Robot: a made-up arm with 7 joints. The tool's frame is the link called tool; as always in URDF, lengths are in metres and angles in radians. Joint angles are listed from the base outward.
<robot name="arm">
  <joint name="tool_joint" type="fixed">
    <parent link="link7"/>
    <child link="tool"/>
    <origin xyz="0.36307 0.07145 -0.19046" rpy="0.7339 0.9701 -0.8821"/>
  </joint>
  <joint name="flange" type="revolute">
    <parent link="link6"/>
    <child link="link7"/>
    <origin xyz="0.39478 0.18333 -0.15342" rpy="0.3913 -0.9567 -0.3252"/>
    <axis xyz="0 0 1"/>
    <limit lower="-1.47" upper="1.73"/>
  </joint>
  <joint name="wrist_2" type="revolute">
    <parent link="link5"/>
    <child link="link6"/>
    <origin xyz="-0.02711 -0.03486 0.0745" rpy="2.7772 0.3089 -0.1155"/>
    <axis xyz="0 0 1"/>
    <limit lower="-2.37" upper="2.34"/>
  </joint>
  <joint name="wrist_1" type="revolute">
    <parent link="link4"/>
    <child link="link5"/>
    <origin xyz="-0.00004 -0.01 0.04" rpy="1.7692 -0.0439 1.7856"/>
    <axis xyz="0 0 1"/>
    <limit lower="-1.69" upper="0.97"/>
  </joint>
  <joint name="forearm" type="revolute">
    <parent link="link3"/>
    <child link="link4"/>
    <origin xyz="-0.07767 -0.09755 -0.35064" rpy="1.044 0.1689 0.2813"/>
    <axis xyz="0 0 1"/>
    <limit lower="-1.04" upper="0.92"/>
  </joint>
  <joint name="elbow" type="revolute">
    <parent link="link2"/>
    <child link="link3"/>
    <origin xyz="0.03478 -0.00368 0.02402" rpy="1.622 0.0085 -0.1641"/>
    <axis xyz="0 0 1"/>
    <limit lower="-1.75" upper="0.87"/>
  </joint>
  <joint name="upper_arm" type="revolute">
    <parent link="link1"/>
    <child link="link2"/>
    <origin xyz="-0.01 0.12 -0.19" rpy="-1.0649 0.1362 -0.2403"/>
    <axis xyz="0 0 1"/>
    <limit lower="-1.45" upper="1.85"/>
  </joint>
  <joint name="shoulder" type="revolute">
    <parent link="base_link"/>
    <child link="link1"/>
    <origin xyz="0.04 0.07 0.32" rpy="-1.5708 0 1.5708"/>
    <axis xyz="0 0 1"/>
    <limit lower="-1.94" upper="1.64"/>
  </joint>
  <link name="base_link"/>
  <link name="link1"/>
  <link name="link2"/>
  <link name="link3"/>
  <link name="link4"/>
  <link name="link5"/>
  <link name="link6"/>
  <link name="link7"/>
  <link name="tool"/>
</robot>
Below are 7 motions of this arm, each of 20 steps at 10 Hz.
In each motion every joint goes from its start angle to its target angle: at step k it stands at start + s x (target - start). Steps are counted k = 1, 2, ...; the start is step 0. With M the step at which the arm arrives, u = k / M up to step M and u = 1 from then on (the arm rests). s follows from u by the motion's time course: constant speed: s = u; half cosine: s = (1 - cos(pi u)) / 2; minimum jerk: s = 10 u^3 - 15 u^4 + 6 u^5.
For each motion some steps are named. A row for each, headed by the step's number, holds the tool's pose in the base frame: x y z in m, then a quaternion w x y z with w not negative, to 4 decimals.
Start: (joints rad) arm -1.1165 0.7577 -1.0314 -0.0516 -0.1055 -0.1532 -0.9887
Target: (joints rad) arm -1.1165 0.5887 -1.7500 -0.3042 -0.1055 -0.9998 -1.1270
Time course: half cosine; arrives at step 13
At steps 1, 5, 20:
1: -0.0798 0.2837 0.4152 0.0280 0.6214 -0.3720 0.6889
5: -0.0641 0.1119 0.3954 0.1018 -0.6353 0.4482 -0.6206
20: -0.0769 -0.0913 0.0463 0.4091 -0.5010 0.5913 -0.4816

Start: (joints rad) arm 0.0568 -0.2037 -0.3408 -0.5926 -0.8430 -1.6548 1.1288
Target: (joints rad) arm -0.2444 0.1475 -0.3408 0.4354 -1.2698 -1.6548 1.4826
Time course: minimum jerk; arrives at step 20
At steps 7, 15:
7: -0.1817 0.0233 0.0860 0.0388 -0.3253 0.4320 -0.8403
15: -0.0638 -0.1582 -0.3166 0.3131 -0.1678 0.4961 -0.7923

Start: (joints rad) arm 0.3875 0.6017 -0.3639 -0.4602 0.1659 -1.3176 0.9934
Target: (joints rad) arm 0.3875 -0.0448 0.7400 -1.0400 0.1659 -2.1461 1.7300
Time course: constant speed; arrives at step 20
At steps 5, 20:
5: 0.2547 0.3636 0.6081 0.5302 0.4521 -0.3715 0.6135
20: 0.3694 0.7851 0.3740 0.6275 0.3046 -0.2555 0.6695

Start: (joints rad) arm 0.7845 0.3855 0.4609 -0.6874 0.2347 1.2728 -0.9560
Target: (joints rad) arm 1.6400 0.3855 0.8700 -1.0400 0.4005 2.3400 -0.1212
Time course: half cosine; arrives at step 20
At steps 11, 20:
11: 0.6722 -0.9332 0.5121 0.0449 0.6117 -0.7006 -0.3647
20: 1.0574 -0.4851 0.9670 0.4976 0.5720 -0.6293 -0.1707

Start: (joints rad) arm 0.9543 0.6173 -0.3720 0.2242 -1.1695 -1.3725 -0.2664
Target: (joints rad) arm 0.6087 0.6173 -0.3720 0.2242 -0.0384 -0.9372 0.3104
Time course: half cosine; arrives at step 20
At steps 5, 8, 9, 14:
5: -0.1809 -0.1755 0.5697 0.2247 0.3701 0.6391 0.6357
8: -0.1713 -0.1780 0.5879 0.2066 0.4310 0.5381 0.6942
9: -0.1683 -0.1786 0.5923 0.2013 0.4522 0.4963 0.7132
14: -0.1577 -0.1668 0.6014 0.1909 0.5369 0.2755 0.7742

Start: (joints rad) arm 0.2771 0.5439 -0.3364 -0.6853 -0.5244 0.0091 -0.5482
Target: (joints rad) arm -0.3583 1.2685 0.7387 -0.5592 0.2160 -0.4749 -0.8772
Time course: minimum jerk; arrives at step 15
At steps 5, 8, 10, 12, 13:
5: -0.0491 0.1830 -0.1119 0.5232 0.3103 0.3713 0.7015
8: 0.0459 0.3319 0.2087 0.4500 0.5787 0.4240 0.5318
10: 0.2262 0.3836 0.3541 0.3650 0.7274 0.4411 0.3782
12: 0.3786 0.3956 0.3943 0.2933 0.8057 0.4444 0.2594
13: 0.4189 0.3963 0.3956 0.2734 0.8223 0.4442 0.2274

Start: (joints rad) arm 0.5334 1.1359 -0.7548 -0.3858 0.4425 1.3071 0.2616
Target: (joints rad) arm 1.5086 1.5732 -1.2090 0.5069 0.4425 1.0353 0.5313
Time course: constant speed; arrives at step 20
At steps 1, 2, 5, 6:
1: 0.4606 -0.5449 -0.5106 0.5393 -0.5144 0.1826 0.6412
2: 0.4576 -0.5801 -0.4785 0.5161 -0.5310 0.1898 0.6447
5: 0.4474 -0.6779 -0.3728 0.4410 -0.5759 0.2148 0.6540
6: 0.4436 -0.7078 -0.3346 0.4142 -0.5891 0.2243 0.6566

